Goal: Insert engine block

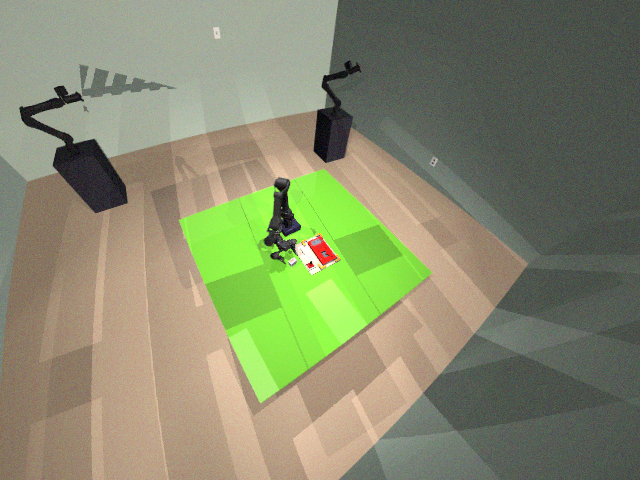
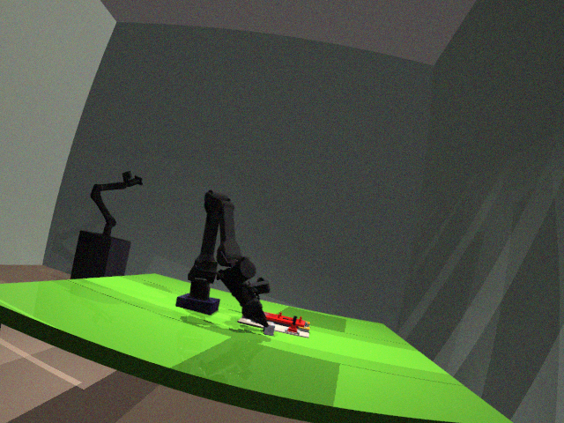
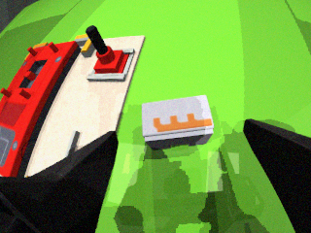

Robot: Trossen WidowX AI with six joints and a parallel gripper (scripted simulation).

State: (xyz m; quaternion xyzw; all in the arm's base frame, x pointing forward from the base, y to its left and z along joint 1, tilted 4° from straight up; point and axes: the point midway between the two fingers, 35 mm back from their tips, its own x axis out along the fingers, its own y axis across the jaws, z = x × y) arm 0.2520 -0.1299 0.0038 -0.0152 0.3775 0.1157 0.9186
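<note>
The engine block lies 2 cm below my gripper tip and 1 cm ahead of it. Also, from my gripper tip: black peg 10 cm to the left, 8 cm ahead; beige base plate 19 cm to the left, 2 cm below, 2 cm ahead.
</note>
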